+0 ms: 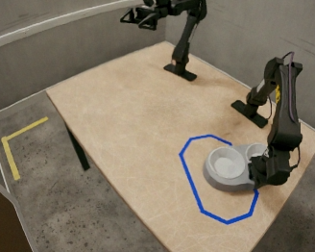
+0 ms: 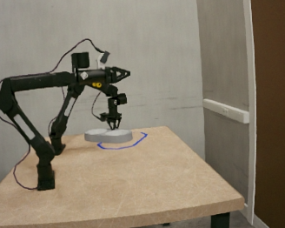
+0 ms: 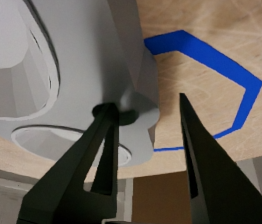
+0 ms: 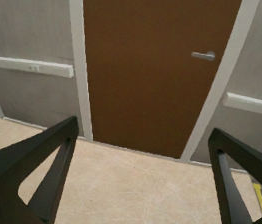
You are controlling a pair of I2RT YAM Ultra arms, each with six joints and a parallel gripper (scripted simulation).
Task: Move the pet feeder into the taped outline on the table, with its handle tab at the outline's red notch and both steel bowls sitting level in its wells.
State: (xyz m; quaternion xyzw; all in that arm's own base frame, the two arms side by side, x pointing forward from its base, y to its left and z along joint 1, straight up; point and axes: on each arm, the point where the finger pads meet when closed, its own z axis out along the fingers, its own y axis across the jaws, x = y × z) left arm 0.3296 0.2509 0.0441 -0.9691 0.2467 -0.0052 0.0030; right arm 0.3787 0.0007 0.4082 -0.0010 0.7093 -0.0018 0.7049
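Now: left hand 50 mm past the pet feeder, 60 mm to the left of it and 20 mm above it. Round my left hand: steel bowl: 120 mm behind, 30 mm to the right, 10 mm below; blue taped outline: 30 mm ahead, 130 mm to the right, 40 mm below.
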